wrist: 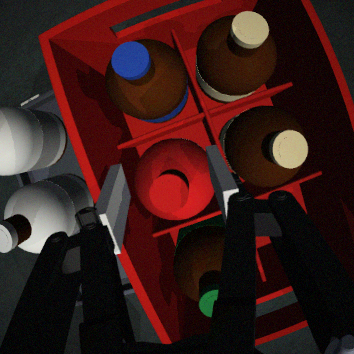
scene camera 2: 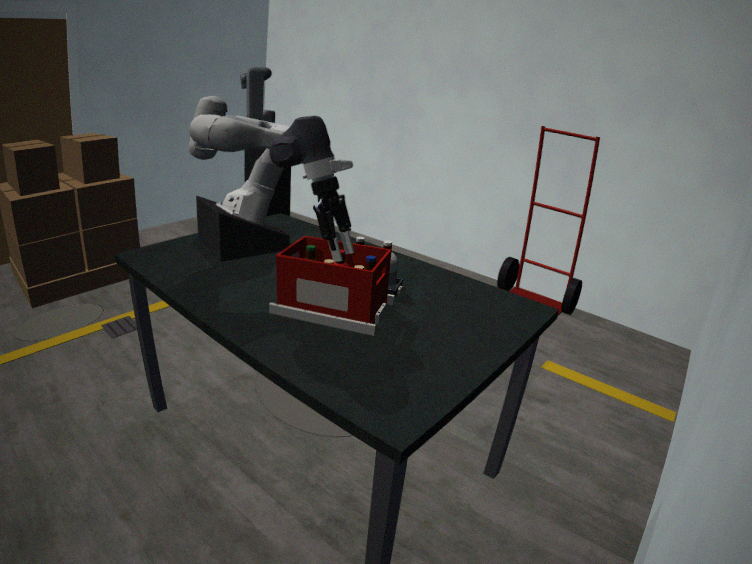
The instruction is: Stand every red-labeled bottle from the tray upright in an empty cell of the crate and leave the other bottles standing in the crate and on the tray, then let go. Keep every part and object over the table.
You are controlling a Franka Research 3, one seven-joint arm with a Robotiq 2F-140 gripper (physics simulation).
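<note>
The red crate (scene camera 2: 288, 279) (wrist: 47, 60) stands on the table. In the wrist view a red bottle (wrist: 155, 155) with a red cap stands upright in a middle cell, between the cells of a blue-capped bottle (scene camera 2: 371, 259) (wrist: 131, 60) and a green-capped bottle (scene camera 2: 311, 250) (wrist: 197, 257). Two cream-capped brown bottles (wrist: 240, 60) (wrist: 260, 135) stand in the other row. An empty cell shows partly behind the right finger. My gripper (scene camera 2: 344, 256) (wrist: 166, 171) is partly open and empty, its fingertips on either side above the red bottle. Two white bottles (wrist: 20, 140) (wrist: 42, 215) are on the tray.
The grey tray (wrist: 82, 150) lies right beside the crate. A pale rail (scene camera 2: 321, 318) runs along the crate's foot on the dark table (scene camera 2: 449, 339). A black panel (scene camera 2: 242, 237) stands near the arm's base. A red hand truck (scene camera 2: 558, 210) is beyond the table.
</note>
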